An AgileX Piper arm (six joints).
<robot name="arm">
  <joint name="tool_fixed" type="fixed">
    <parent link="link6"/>
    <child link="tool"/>
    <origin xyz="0 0 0" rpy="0 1.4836 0"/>
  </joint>
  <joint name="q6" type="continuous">
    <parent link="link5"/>
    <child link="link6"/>
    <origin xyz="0.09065 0 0.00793" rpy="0 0 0"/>
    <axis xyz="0.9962 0 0.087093"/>
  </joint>
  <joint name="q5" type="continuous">
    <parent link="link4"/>
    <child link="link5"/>
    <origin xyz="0 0 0" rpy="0 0 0"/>
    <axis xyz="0 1 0"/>
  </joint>
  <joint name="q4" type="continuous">
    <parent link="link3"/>
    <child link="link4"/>
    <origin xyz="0.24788 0 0.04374" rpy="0 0 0"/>
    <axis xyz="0.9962 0 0.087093"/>
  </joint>
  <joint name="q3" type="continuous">
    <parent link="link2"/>
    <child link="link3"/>
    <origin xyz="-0.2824 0 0.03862" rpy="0 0 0"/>
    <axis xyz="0 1 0"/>
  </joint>
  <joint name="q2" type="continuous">
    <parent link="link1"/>
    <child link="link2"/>
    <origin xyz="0 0 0" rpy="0 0 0"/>
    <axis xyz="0 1 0"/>
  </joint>
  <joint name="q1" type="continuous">
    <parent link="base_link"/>
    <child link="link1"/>
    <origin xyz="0 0 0.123" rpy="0 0 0"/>
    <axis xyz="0 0 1"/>
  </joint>
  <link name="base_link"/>
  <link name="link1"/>
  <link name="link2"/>
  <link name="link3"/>
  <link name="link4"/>
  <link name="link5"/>
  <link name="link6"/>
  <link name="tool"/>
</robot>
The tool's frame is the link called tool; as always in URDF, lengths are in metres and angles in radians. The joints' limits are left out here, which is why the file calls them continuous.
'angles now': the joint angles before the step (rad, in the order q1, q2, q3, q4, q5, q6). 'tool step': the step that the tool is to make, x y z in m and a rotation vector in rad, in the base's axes. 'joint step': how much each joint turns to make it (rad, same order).
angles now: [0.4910 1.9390 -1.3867 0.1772 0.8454 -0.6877]
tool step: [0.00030 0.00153 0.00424 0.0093 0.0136 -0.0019]
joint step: [0.0000 0.0000 -0.0180 0.0139 0.0261 0.0000]
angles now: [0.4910 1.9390 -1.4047 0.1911 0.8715 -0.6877]
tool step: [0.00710 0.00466 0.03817 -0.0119 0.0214 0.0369]
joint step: [0.0000 -0.0001 -0.1601 -0.0137 0.1878 0.0000]
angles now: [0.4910 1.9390 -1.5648 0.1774 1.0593 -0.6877]
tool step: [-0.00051 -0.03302 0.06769 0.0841 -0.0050 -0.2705]
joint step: [-0.0788 -0.1071 -0.1020 0.0104 0.1332 0.2246]
